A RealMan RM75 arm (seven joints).
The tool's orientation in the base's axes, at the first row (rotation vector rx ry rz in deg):
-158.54 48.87 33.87
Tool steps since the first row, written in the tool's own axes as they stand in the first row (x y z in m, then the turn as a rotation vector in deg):
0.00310 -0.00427 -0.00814 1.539 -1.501 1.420
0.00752 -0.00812 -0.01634 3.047 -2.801 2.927
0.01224 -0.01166 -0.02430 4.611 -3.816 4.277
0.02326 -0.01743 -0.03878 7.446 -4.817 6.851
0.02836 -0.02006 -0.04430 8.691 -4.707 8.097
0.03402 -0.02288 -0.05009 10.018 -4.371 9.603
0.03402 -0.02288 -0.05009 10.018 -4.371 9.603
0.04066 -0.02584 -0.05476 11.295 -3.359 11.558
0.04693 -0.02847 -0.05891 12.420 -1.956 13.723
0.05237 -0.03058 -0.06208 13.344 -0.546 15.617
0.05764 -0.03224 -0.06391 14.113 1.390 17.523
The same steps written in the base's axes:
0.00738 -0.00040 0.00629 1.571 0.868 -1.848
0.01553 -0.00182 0.01205 2.976 1.613 -3.773
0.02365 -0.00357 0.01744 4.310 2.051 -5.597
0.03989 -0.00852 0.02618 6.207 2.197 -9.068
0.04700 -0.01050 0.02915 6.689 1.845 -10.729
0.05473 -0.01268 0.03215 7.020 1.342 -12.673
0.05473 -0.01268 0.03215 7.020 1.342 -12.673
0.06293 -0.01492 0.03372 6.784 0.441 -15.041
0.07049 -0.01709 0.03496 6.142 -0.644 -17.558
0.07682 -0.01899 0.03564 5.430 -1.712 -19.744
0.08233 -0.02079 0.03515 4.296 -3.130 -21.907

